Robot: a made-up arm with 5 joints.
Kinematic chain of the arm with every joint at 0, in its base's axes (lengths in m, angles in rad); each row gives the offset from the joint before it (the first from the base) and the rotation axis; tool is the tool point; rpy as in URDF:
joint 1: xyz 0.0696 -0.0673 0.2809 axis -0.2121 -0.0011 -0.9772
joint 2: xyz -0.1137 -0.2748 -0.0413 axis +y
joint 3: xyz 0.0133 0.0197 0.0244 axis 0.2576 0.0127 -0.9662
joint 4: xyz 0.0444 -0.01 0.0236 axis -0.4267 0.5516 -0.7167
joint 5: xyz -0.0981 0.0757 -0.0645 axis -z
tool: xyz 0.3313 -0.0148 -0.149 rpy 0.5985 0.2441 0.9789
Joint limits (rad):
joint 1: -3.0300..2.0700
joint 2: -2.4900..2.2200
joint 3: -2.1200..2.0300
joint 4: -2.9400..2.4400
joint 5: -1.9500..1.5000
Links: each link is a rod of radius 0.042 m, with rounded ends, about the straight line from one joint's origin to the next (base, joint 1, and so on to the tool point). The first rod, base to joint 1, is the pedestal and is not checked.
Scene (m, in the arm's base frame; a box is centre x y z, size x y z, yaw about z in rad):
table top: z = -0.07
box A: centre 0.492 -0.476 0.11 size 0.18 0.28 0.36 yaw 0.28
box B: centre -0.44 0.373 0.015 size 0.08 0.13 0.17 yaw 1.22
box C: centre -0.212 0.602 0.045 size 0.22 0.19 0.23 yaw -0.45
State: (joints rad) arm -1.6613 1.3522 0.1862 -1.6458 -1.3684
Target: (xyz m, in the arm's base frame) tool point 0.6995 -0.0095 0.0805
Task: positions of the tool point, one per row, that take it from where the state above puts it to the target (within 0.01 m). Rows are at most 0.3 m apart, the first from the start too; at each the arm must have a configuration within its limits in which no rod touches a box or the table.
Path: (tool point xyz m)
1: 0.1465 -0.3201 0.4290
2: 0.2305 -0.3054 0.4350
3: 0.4700 -0.2971 0.3898
4: 0.6481 -0.1807 0.2538
5: 0.6995 -0.0095 0.0805

